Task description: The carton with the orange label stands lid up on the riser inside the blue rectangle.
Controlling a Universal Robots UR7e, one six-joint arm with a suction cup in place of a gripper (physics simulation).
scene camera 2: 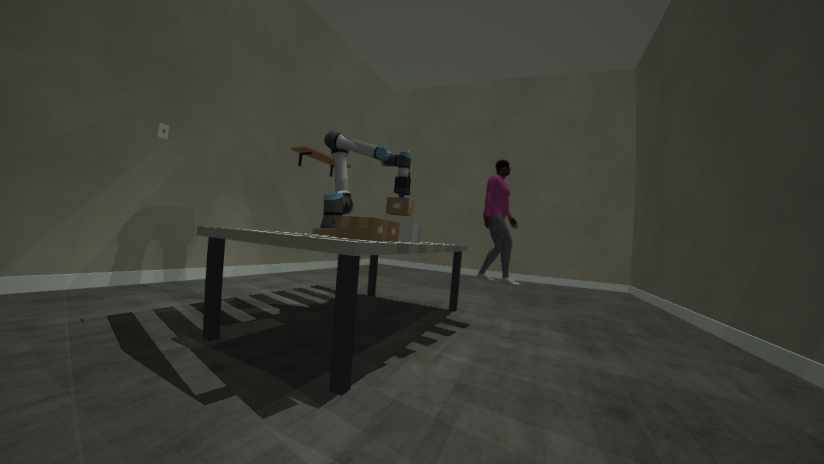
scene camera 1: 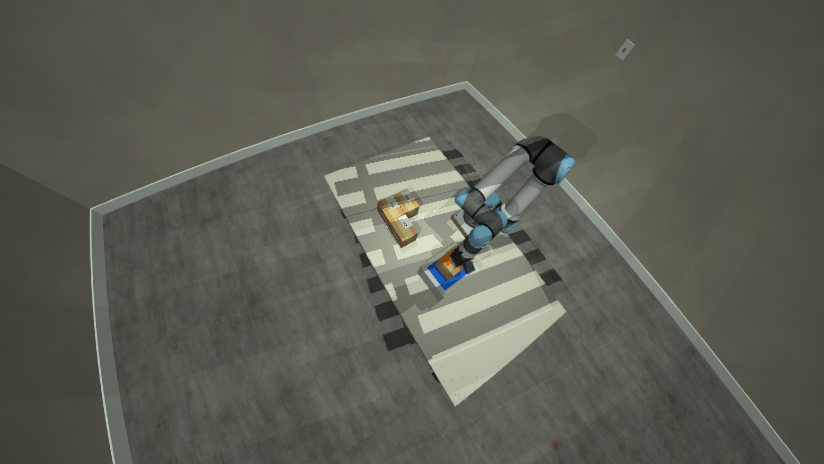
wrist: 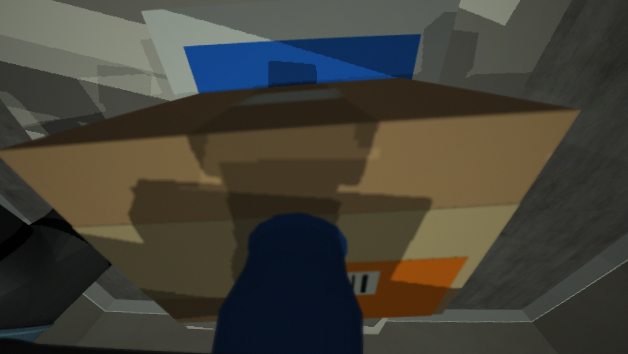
Scene:
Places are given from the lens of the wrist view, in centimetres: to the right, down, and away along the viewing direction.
my suction cup (wrist: 294, 285): 0, 2, 4
riser with blue rectangle (wrist: 199, 53): -10, -11, 16
The marked spots on the riser with blue rectangle and my suction cup are 20 cm apart.

